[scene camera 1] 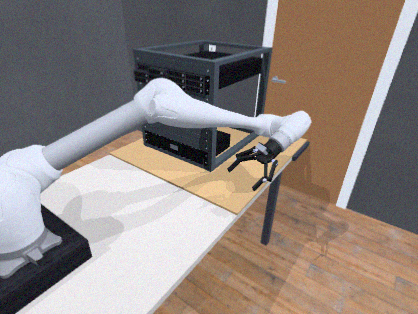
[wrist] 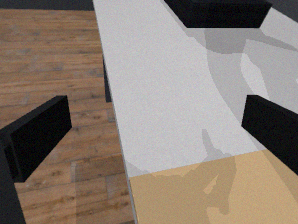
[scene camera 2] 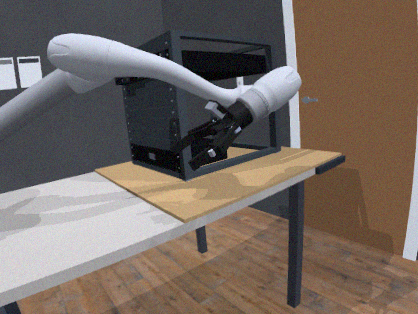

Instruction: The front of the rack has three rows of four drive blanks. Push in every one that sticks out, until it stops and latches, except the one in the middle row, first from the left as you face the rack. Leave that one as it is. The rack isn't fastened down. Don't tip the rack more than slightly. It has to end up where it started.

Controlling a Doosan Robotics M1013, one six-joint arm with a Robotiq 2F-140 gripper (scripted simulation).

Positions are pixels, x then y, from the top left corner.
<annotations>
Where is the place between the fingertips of the gripper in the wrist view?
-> At 157, 111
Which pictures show the gripper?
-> Scene camera 1, the wrist view and scene camera 2: all of them.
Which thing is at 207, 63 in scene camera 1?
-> A dark open-frame rack.
</annotations>
